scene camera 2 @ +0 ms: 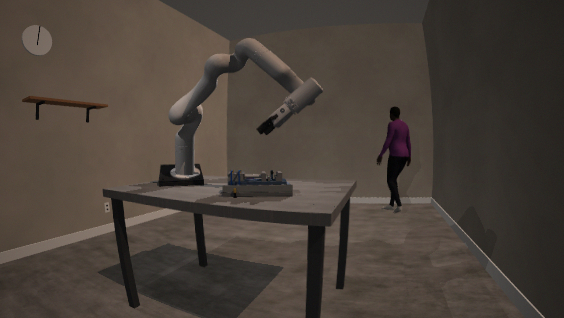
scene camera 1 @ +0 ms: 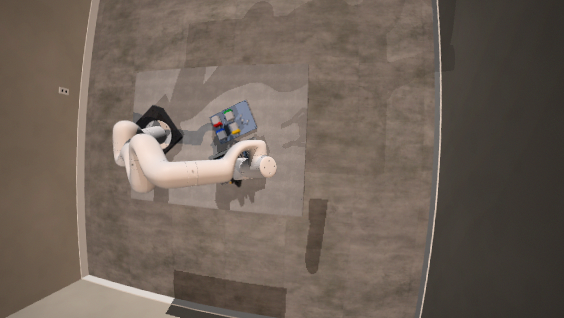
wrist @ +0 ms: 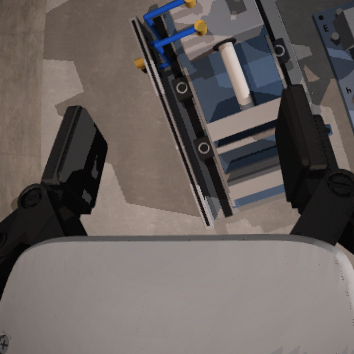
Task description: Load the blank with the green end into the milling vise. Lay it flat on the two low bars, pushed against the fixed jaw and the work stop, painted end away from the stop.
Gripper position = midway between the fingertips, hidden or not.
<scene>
In view: my gripper (wrist: pixel 182 116), a blue-grey fixture plate (scene camera 1: pixel 242 108), a grey moving jaw (wrist: pixel 267 111) and a pale cylinder (wrist: pixel 226 50).
</scene>
